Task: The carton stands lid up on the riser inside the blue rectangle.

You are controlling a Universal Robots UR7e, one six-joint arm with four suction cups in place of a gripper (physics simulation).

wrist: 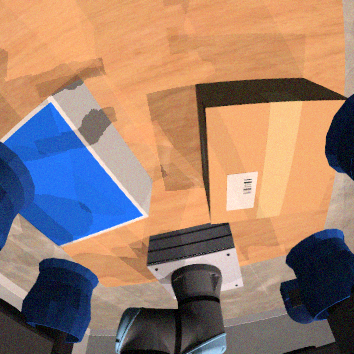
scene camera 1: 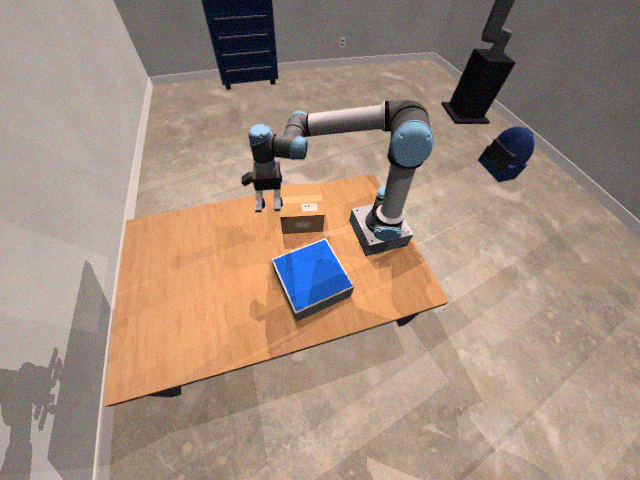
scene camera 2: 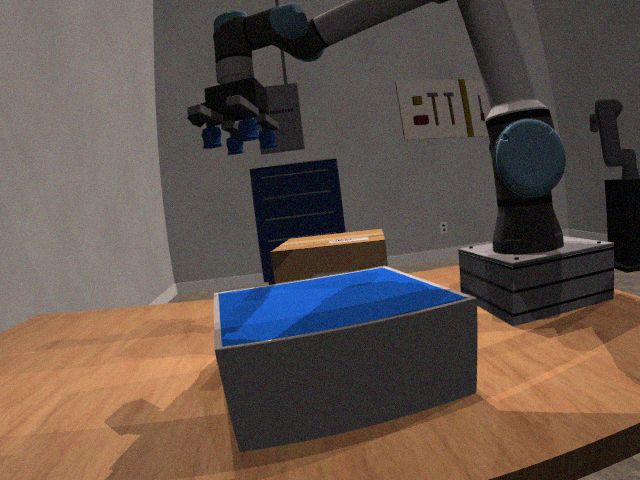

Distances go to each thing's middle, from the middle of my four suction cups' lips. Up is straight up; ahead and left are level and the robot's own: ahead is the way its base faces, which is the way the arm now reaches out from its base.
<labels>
Now: suction cup 300 mm above the brown carton (scene camera 2: 303, 258), 150 mm to the left of it and 130 mm past it.
</labels>
